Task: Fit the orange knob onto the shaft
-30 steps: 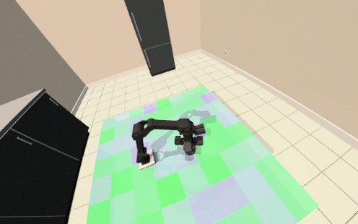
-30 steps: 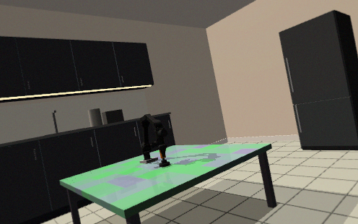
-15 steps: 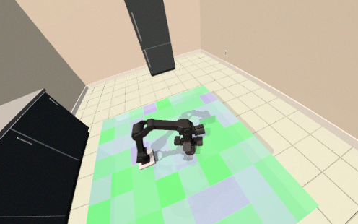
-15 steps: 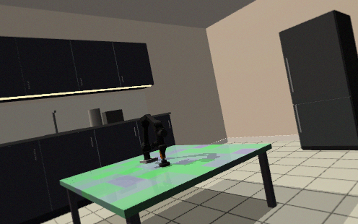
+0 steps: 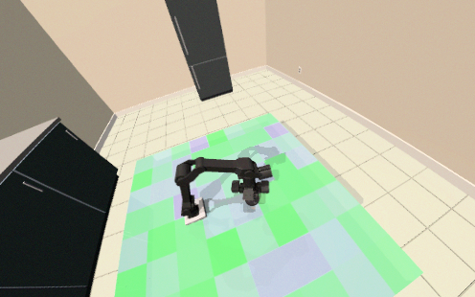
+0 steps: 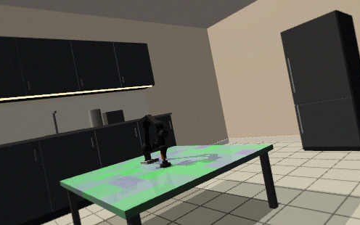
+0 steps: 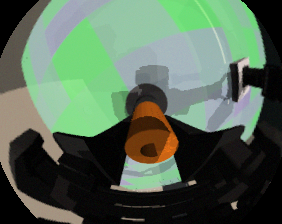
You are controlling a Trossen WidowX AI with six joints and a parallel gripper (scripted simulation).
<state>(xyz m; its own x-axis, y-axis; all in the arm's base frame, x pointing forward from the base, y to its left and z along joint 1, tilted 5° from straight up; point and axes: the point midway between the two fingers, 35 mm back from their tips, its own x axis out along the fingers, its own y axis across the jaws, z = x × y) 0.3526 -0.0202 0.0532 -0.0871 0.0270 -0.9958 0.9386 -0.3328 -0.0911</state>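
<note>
Now: the orange knob 20 mm above my gripper tip. From my gripper tip the other things lie so: dark round pedestal 40 mm below.
</note>
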